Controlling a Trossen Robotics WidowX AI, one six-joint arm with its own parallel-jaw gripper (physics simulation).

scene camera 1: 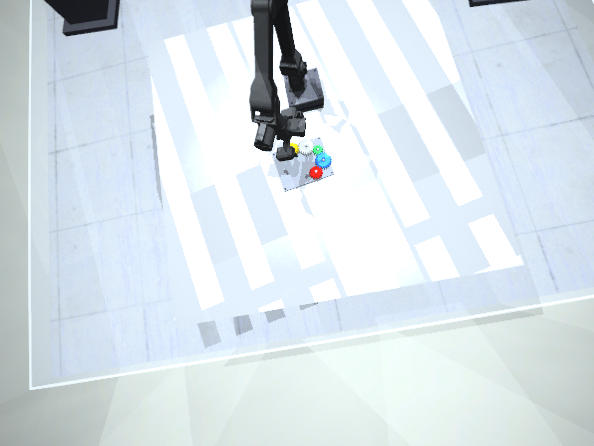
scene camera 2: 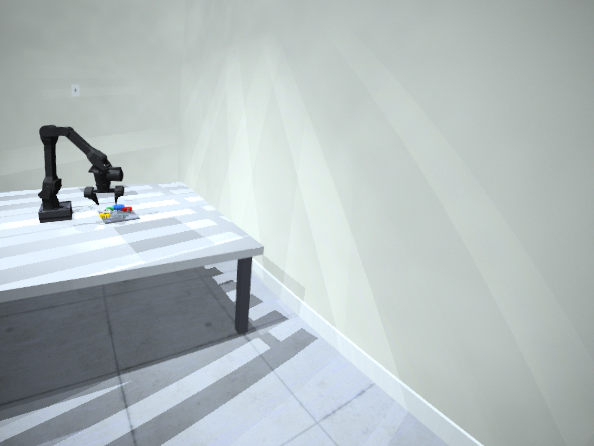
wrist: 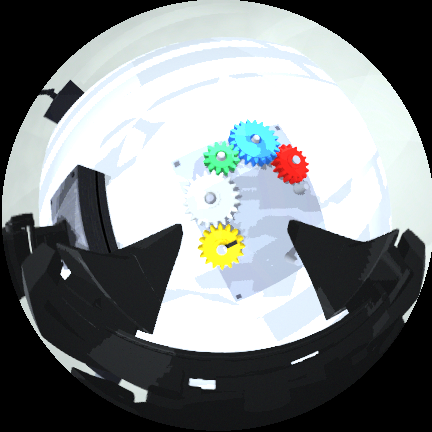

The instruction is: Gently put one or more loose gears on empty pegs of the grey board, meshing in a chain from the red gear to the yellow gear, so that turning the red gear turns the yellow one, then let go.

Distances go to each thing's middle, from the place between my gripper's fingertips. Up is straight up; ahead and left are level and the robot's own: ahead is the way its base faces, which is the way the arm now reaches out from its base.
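The board and gears [scene camera 1: 297,168] are 50 mm ahead of my hand, 50 mm below it and 10 mm to the left of it. I see the white gear [wrist: 207,184] 30 mm to the left of my hand, 20 mm behind it and 50 mm below it. Counted from my hand, the grey board [scene camera 1: 297,168] is 50 mm ahead, 10 mm to the left and 60 mm below, and the yellow gear [wrist: 215,237] is 10 mm behind, 30 mm to the right and 50 mm below.
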